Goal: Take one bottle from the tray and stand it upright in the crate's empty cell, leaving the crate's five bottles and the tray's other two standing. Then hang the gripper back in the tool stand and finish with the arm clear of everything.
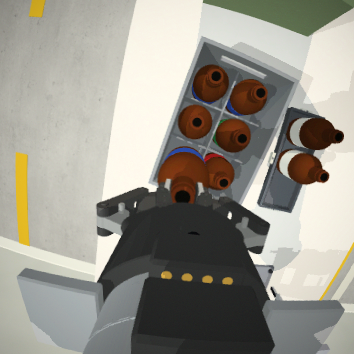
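Places are measured from the arm's base along level axes (x ahead, y left, z up), in centimetres.
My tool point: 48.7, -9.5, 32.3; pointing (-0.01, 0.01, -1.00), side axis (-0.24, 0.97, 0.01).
Observation:
Behind a point stands the place of what it marks, as x, y, z.
My gripper [184, 190] is shut on the neck of a brown bottle [182, 170] @(46.9, -10.1, 11.7) with a blue band. This bottle is upright over the near left cell of the grey crate [280, 115] @(33.9, 3.6, -0.3); its base is hidden, so I cannot tell how deep it sits. Five other brown bottles stand in the crate: two at the far end [210, 84] @(33.4, -9.8, -2.7) [247, 97] @(32.6, -2.2, -4.4), two in the middle row [194, 121] @(40.6, -10.2, -1.5) [232, 135] @(40.4, -2.4, -2.8), and one with a red band [219, 172] @(48.2, -1.6, -3.8) right beside the held bottle. Two white-labelled bottles [314, 133] @(33.0, 15.1, -6.1) [301, 167] @(40.8, 16.0, -6.2) stand in the dark tray [277, 196] @(50.9, 20.8, -17.3).
The tray stands just right of the crate, with a narrow gap between them. A green surface [290, 15] @(9.7, 1.8, -11.9) shows at the top. Grey concrete floor with yellow marks lies at the left. Part of a small grey plate [264, 274] @(76.9, 30.7, -16.6) shows at lower right. The tool stand cannot be made out.

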